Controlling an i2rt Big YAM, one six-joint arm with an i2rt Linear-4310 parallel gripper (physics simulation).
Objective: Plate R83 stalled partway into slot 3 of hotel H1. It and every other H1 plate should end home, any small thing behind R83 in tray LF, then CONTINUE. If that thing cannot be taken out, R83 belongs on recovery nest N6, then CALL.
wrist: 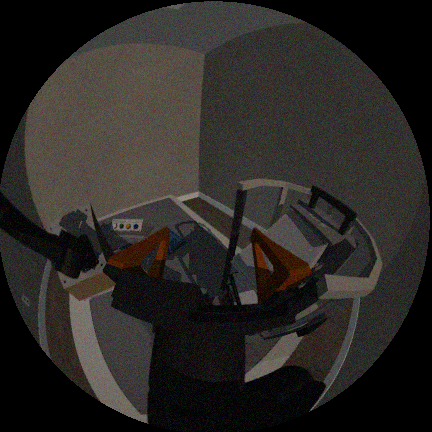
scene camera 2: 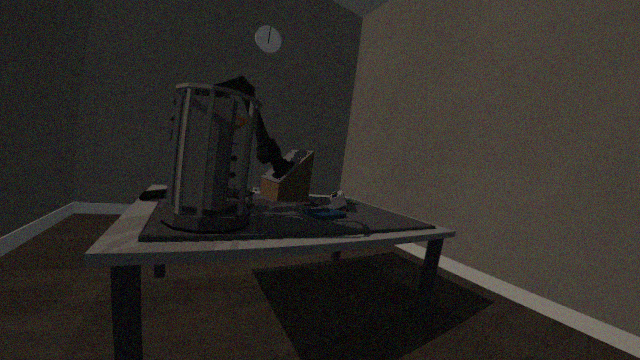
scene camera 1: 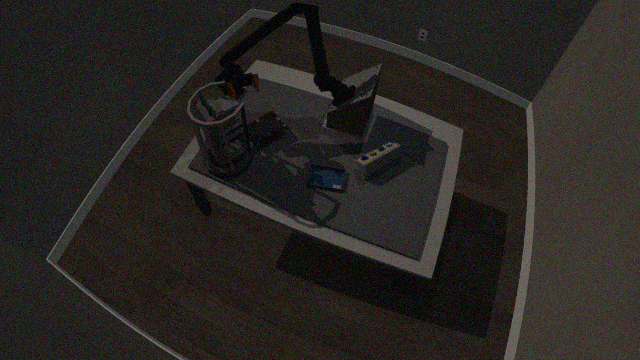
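Seen in the pictures: gripper, fingertip midpoint: [wrist: 209, 231] [scene camera 2: 240, 118] [scene camera 1: 247, 94]; arm's base at its link origin: [wrist: 84, 253] [scene camera 2: 284, 170] [scene camera 1: 344, 96].
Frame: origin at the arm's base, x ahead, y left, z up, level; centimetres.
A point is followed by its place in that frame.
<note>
My gripper [scene camera 1: 244, 86] @[x 27.2, y -36.7, z 18.4 cm] [scene camera 2: 241, 120] @[x 27.2, y -36.7, z 18.4 cm] [wrist: 209, 231] @[x 27.2, y -36.7, z 18.4 cm] is open and empty, its two orange fingers wide apart. It is high over the table, beside the upper rim of a tall round cage-like stand [scene camera 1: 192, 112] @[x 39.8, y -57.4, z 16.2 cm] [scene camera 2: 182, 150] @[x 44.0, y -56.1, z 5.1 cm] [wrist: 350, 284]. Shelf-like levels show dimly inside the stand; I cannot tell which is hotel H1 or slot 3. Plate R83 and any small thing behind it cannot be made out. A blue tray [scene camera 1: 327, 178] @[x 37.1, y 1.0, z -14.9 cm] [scene camera 2: 327, 213] @[x 35.1, y 3.7, z -14.9 cm] [wrist: 175, 241] @[x 39.8, y -3.2, z -14.9 cm] lies on the mat; its label is unreadable. Nest N6 cannot be identified.
A white box with coloured buttons [scene camera 1: 378, 153] @[x 22.5, y 20.6, z -8.2 cm] [scene camera 2: 338, 201] @[x 30.6, y 14.0, z -10.5 cm] [wrist: 127, 226] @[x 22.5, y 17.5, z -8.6 cm] stands right of the blue tray. The arm's base sits on a wooden wedge [scene camera 1: 350, 120] @[x 8.6, y 4.9, z -6.5 cm] [scene camera 2: 295, 185] @[x 8.4, y 3.0, z -6.8 cm] [wrist: 90, 289] @[x -7.5, y -4.9, z -13.0 cm]. A low dark block [scene camera 1: 270, 127] @[x 20.6, y -30.3, z -9.2 cm] lies beside the stand. The views are dark and grainy.
</note>
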